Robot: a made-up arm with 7 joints.
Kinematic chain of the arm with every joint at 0, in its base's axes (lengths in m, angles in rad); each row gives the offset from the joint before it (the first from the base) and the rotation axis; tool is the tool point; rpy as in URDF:
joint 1: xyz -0.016 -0.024 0.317 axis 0 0.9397 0.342
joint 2: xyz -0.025 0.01 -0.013 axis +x
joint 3: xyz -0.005 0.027 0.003 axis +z
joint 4: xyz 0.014 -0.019 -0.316 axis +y
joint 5: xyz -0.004 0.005 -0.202 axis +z
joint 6: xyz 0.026 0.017 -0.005 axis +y
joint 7: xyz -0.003 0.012 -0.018 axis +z
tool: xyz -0.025 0.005 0.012 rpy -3.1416 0 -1.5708
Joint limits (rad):
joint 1: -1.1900..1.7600
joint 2: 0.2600..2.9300
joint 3: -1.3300..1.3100
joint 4: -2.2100..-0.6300
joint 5: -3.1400..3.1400
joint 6: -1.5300..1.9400
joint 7: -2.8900..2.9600
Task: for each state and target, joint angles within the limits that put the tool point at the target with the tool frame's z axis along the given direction. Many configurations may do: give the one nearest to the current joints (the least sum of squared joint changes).
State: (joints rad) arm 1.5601 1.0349 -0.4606 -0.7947 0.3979 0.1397 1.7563
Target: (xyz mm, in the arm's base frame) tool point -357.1 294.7 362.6 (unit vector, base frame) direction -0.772 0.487 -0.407
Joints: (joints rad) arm 1.7600 1.3358 -0.5170 -0.9284 -0.4212 0.0390 1.6537
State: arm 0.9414 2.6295 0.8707 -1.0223 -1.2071 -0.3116 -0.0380
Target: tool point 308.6 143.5 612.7 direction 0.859 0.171 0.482
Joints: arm 0.7014 2.6191 0.6093 -0.7564 -0.8285 0.1846 -0.2334
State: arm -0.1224 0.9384 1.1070 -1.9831 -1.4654 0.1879 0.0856
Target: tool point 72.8 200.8 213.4 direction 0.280 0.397 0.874
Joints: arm 0.0518 0.5269 0.8327 -2.1419 -1.7863 0.3639 0.1491
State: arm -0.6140 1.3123 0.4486 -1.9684 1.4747 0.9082 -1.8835
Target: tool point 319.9 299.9 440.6 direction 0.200 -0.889 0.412
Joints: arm -1.0920 0.9523 0.5876 -1.3142 2.1921 1.3951 -1.9382
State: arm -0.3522 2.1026 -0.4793 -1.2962 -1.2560 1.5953 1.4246
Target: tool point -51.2 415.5 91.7 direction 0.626 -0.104 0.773
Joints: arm 0.2769 1.2622 -0.4993 -0.6571 -1.8099 1.9400 1.4941
